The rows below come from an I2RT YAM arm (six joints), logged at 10 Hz.
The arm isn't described. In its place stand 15 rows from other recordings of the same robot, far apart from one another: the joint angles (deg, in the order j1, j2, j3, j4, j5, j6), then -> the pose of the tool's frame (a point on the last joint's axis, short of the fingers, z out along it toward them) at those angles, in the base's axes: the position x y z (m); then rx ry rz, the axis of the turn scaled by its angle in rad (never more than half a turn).
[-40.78, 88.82, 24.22, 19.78, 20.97, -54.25] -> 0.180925 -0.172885 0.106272 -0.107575 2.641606 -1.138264
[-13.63, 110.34, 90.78, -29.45, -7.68, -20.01] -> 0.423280 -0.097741 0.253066 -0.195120 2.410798 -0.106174
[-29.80, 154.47, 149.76, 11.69, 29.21, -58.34] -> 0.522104 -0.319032 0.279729 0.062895 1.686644 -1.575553
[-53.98, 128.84, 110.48, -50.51, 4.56, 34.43] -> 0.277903 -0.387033 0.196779 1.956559 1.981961 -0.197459
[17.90, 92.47, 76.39, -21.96, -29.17, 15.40] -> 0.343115 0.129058 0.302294 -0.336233 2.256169 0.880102
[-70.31, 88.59, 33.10, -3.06, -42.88, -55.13] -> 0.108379 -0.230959 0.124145 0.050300 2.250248 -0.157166
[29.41, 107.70, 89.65, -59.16, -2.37, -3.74] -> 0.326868 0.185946 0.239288 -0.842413 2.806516 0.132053
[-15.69, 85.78, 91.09, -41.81, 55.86, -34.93] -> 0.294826 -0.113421 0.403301 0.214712 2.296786 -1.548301
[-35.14, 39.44, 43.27, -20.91, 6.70, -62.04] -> 0.129342 -0.096117 0.325325 -0.394900 2.036617 -1.228801
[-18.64, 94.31, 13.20, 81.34, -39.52, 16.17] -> 0.233175 -0.054745 0.144378 -0.067372 1.588696 0.504849
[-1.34, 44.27, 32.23, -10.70, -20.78, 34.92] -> 0.182276 0.008370 0.263888 0.390484 1.976319 0.735247
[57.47, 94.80, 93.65, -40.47, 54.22, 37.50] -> 0.217466 0.287251 0.368672 0.101925 1.967089 -0.028512
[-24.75, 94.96, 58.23, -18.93, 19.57, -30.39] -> 0.299900 -0.151386 0.189281 0.010689 2.660362 -0.786044
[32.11, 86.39, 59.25, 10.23, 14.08, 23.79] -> 0.303273 0.180092 0.287043 0.035113 1.880438 0.446324
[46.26, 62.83, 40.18, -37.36, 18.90, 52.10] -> 0.148325 0.138318 0.216130 0.243058 2.536900 0.239072
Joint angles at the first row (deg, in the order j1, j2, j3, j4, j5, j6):
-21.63 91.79 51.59 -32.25 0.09 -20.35
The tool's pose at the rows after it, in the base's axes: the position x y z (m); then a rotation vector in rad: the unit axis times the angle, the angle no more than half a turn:
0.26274 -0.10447 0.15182 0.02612 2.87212 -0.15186
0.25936 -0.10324 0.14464 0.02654 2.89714 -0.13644
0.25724 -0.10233 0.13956 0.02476 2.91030 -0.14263
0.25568 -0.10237 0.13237 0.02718 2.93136 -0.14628
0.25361 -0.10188 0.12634 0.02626 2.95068 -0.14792
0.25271 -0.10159 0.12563 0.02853 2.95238 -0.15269
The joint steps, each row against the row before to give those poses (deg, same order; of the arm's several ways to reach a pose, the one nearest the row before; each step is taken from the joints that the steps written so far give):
-0.04 0.42 -1.63 0.86 0.03 -0.29
-0.03 0.60 -1.04 0.10 -0.11 -0.02
0.07 0.36 -0.87 0.60 0.49 -0.06
-0.06 1.01 -0.71 0.63 0.53 -0.02
-0.01 0.74 -0.73 0.43 0.42 -0.09
0.02 -0.08 -0.28 0.16 0.22 0.08

